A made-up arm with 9 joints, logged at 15 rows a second.
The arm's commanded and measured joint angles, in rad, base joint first. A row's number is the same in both.
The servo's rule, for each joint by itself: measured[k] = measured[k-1] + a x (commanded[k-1-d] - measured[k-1]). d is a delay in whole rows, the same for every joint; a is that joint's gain. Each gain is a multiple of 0.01, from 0.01 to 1. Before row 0 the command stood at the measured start. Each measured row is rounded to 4 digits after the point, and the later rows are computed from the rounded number. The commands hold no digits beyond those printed.
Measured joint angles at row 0: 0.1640, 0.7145, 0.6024, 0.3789, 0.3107, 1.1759, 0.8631, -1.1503, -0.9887
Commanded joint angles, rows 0 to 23: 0.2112, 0.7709, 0.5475, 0.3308, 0.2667, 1.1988, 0.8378, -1.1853, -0.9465; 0.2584, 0.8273, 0.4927, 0.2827, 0.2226, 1.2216, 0.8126, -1.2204, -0.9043; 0.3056, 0.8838, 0.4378, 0.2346, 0.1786, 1.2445, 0.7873, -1.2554, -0.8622; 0.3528, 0.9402, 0.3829, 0.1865, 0.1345, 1.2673, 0.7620, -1.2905, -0.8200; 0.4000, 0.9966, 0.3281, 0.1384, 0.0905, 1.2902, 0.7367, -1.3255, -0.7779; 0.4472, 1.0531, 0.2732, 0.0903, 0.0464, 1.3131, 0.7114, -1.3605, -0.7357; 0.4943, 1.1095, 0.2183, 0.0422, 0.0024, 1.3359, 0.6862, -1.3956, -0.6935; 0.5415, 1.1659, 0.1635, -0.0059, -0.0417, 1.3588, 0.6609, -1.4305, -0.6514; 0.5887, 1.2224, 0.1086, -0.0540, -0.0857, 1.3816, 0.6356, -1.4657, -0.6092; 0.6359, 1.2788, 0.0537, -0.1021, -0.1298, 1.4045, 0.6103, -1.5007, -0.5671; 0.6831, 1.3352, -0.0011, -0.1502, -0.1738, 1.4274, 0.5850, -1.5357, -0.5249; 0.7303, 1.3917, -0.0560, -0.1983, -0.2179, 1.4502, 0.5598, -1.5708, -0.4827; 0.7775, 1.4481, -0.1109, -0.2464, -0.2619, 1.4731, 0.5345, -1.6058, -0.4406; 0.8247, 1.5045, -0.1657, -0.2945, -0.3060, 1.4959, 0.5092, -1.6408, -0.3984; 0.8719, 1.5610, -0.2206, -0.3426, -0.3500, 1.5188, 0.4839, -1.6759, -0.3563; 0.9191, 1.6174, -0.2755, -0.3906, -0.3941, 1.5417, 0.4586, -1.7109, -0.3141; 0.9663, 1.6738, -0.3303, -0.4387, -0.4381, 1.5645, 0.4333, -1.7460, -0.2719; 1.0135, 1.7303, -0.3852, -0.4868, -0.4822, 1.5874, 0.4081, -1.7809, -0.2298; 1.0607, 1.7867, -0.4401, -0.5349, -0.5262, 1.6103, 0.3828, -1.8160, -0.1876; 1.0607, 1.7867, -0.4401, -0.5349, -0.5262, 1.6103, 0.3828, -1.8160, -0.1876; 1.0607, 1.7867, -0.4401, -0.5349, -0.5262, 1.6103, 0.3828, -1.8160, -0.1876; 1.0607, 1.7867, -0.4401, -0.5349, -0.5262, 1.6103, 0.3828, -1.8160, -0.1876; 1.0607, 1.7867, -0.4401, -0.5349, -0.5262, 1.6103, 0.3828, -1.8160, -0.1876; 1.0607, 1.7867, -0.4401, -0.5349, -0.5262, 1.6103, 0.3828, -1.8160, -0.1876
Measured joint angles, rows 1 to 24: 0.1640, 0.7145, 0.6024, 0.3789, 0.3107, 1.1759, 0.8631, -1.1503, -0.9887; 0.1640, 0.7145, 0.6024, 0.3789, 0.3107, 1.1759, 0.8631, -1.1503, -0.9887; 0.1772, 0.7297, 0.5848, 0.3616, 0.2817, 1.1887, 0.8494, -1.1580, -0.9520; 0.1999, 0.7561, 0.5553, 0.3332, 0.2427, 1.2071, 0.8295, -1.1717, -0.9105; 0.2295, 0.7906, 0.5177, 0.2977, 0.2004, 1.2280, 0.8067, -1.1901, -0.8685; 0.2640, 0.8310, 0.4746, 0.2577, 0.1569, 1.2500, 0.7826, -1.2122, -0.8263; 0.3021, 0.8757, 0.4277, 0.2148, 0.1131, 1.2725, 0.7578, -1.2371, -0.7842; 0.3427, 0.9236, 0.3783, 0.1700, 0.0691, 1.2952, 0.7327, -1.2642, -0.7420; 0.3851, 0.9738, 0.3271, 0.1240, 0.0251, 1.3180, 0.7076, -1.2931, -0.6998; 0.4289, 1.0257, 0.2747, 0.0772, -0.0190, 1.3408, 0.6824, -1.3233, -0.6577; 0.4736, 1.0788, 0.2215, 0.0300, -0.0630, 1.3636, 0.6571, -1.3546, -0.6155; 0.5190, 1.1328, 0.1678, -0.0176, -0.1071, 1.3865, 0.6318, -1.3867, -0.5734; 0.5649, 1.1874, 0.1138, -0.0653, -0.1511, 1.4094, 0.6065, -1.4195, -0.5312; 0.6112, 1.2426, 0.0595, -0.1132, -0.1952, 1.4322, 0.5813, -1.4528, -0.4890; 0.6578, 1.2981, 0.0050, -0.1612, -0.2392, 1.4551, 0.5560, -1.4865, -0.4469; 0.7045, 1.3538, -0.0496, -0.2092, -0.2833, 1.4779, 0.5307, -1.5204, -0.4047; 0.7514, 1.4097, -0.1043, -0.2572, -0.3273, 1.5008, 0.5054, -1.5546, -0.3626; 0.7984, 1.4658, -0.1591, -0.3052, -0.3714, 1.5237, 0.4801, -1.5890, -0.3204; 0.8454, 1.5220, -0.2139, -0.3533, -0.4154, 1.5465, 0.4548, -1.6235, -0.2782; 0.8925, 1.5782, -0.2687, -0.4014, -0.4595, 1.5694, 0.4296, -1.6581, -0.2361; 0.9396, 1.6345, -0.3235, -0.4495, -0.5035, 1.5923, 0.4043, -1.6928, -0.1939; 0.9735, 1.6756, -0.3608, -0.4802, -0.5185, 1.6024, 0.3927, -1.7199, -0.1884; 0.9979, 1.7056, -0.3862, -0.4999, -0.5236, 1.6068, 0.3874, -1.7410, -0.1877; 1.0155, 1.7275, -0.4034, -0.5125, -0.5253, 1.6088, 0.3849, -1.7575, -0.1876
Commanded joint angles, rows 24 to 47: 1.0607, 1.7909, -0.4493, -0.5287, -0.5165, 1.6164, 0.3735, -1.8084, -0.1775; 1.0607, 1.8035, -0.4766, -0.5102, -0.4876, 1.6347, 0.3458, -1.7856, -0.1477; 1.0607, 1.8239, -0.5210, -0.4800, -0.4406, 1.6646, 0.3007, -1.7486, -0.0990; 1.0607, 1.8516, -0.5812, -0.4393, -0.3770, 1.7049, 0.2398, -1.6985, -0.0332; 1.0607, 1.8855, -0.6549, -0.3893, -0.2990, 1.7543, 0.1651, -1.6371, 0.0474; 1.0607, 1.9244, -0.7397, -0.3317, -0.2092, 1.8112, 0.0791, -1.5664, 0.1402; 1.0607, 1.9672, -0.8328, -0.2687, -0.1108, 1.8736, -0.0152, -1.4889, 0.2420; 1.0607, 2.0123, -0.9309, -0.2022, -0.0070, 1.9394, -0.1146, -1.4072, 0.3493; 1.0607, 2.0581, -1.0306, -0.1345, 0.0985, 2.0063, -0.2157, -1.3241, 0.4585; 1.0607, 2.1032, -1.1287, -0.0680, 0.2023, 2.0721, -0.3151, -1.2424, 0.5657; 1.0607, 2.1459, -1.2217, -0.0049, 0.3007, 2.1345, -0.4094, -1.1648, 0.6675; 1.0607, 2.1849, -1.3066, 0.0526, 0.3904, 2.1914, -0.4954, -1.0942, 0.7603; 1.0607, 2.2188, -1.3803, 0.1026, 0.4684, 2.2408, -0.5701, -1.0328, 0.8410; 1.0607, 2.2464, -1.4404, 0.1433, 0.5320, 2.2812, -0.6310, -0.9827, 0.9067; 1.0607, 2.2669, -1.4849, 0.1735, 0.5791, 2.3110, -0.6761, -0.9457, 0.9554; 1.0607, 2.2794, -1.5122, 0.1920, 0.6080, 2.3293, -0.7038, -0.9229, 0.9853; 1.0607, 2.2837, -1.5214, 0.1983, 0.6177, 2.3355, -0.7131, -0.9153, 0.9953; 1.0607, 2.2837, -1.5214, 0.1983, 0.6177, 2.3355, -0.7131, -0.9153, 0.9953; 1.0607, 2.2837, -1.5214, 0.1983, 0.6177, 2.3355, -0.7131, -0.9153, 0.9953; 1.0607, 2.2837, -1.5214, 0.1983, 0.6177, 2.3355, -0.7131, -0.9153, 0.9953; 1.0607, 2.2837, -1.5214, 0.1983, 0.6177, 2.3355, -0.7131, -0.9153, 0.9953; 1.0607, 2.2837, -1.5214, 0.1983, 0.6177, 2.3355, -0.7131, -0.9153, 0.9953; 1.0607, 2.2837, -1.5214, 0.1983, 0.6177, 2.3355, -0.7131, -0.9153, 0.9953; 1.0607, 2.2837, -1.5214, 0.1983, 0.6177, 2.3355, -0.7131, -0.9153, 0.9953
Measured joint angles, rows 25 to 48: 1.0282, 1.7435, -0.4151, -0.5206, -0.5259, 1.6096, 0.3838, -1.7704, -0.1876; 1.0373, 1.7552, -0.4231, -0.5257, -0.5261, 1.6100, 0.3833, -1.7804, -0.1876; 1.0439, 1.7648, -0.4315, -0.5268, -0.5198, 1.6136, 0.3780, -1.7866, -0.1788; 1.0486, 1.7752, -0.4459, -0.5208, -0.4985, 1.6254, 0.3606, -1.7864, -0.1517; 1.0520, 1.7883, -0.4699, -0.5061, -0.4603, 1.6474, 0.3283, -1.7781, -0.1059; 1.0544, 1.8054, -0.5055, -0.4821, -0.4053, 1.6796, 0.2805, -1.7606, -0.0427; 1.0562, 1.8270, -0.5533, -0.4487, -0.3351, 1.7214, 0.2182, -1.7334, 0.0357; 1.0575, 1.8533, -0.6129, -0.4066, -0.2520, 1.7717, 0.1431, -1.6967, 0.1266; 1.0584, 1.8841, -0.6833, -0.3570, -0.1588, 1.8288, 0.0576, -1.6510, 0.2270; 1.0590, 1.9187, -0.7625, -0.3013, -0.0586, 1.8907, -0.0354, -1.5974, 0.3334; 1.0595, 1.9563, -0.8483, -0.2413, 0.0451, 1.9554, -0.1328, -1.5373, 0.4422; 1.0598, 1.9960, -0.9380, -0.1789, 0.1489, 2.0208, -0.2312, -1.4724, 0.5496; 1.0601, 2.0365, -1.0288, -0.1163, 0.2491, 2.0845, -0.3274, -1.4047, 0.6522; 1.0603, 2.0766, -1.1177, -0.0555, 0.3424, 2.1444, -0.4181, -1.3364, 0.7462; 1.0604, 2.1150, -1.2017, 0.0014, 0.4256, 2.1984, -0.5002, -1.2696, 0.8287; 1.0605, 2.1505, -1.2781, 0.0525, 0.4958, 2.2448, -0.5708, -1.2065, 0.8966; 1.0606, 2.1819, -1.3443, 0.0961, 0.5508, 2.2819, -0.6277, -1.1491, 0.9478; 1.0606, 2.2082, -1.3980, 0.1306, 0.5886, 2.3084, -0.6688, -1.0993, 0.9804; 1.0606, 2.2286, -1.4375, 0.1550, 0.6078, 2.3236, -0.6927, -1.0588, 0.9934; 1.0606, 2.2435, -1.4643, 0.1706, 0.6143, 2.3303, -0.7037, -1.0272, 0.9951; 1.0606, 2.2544, -1.4826, 0.1806, 0.6165, 2.3332, -0.7088, -1.0026, 0.9953; 1.0606, 2.2623, -1.4950, 0.1870, 0.6173, 2.3345, -0.7111, -0.9834, 0.9953; 1.0606, 2.2681, -1.5034, 0.1911, 0.6176, 2.3351, -0.7122, -0.9684, 0.9953; 1.0606, 2.2723, -1.5092, 0.1937, 0.6177, 2.3353, -0.7127, -0.9567, 0.9953
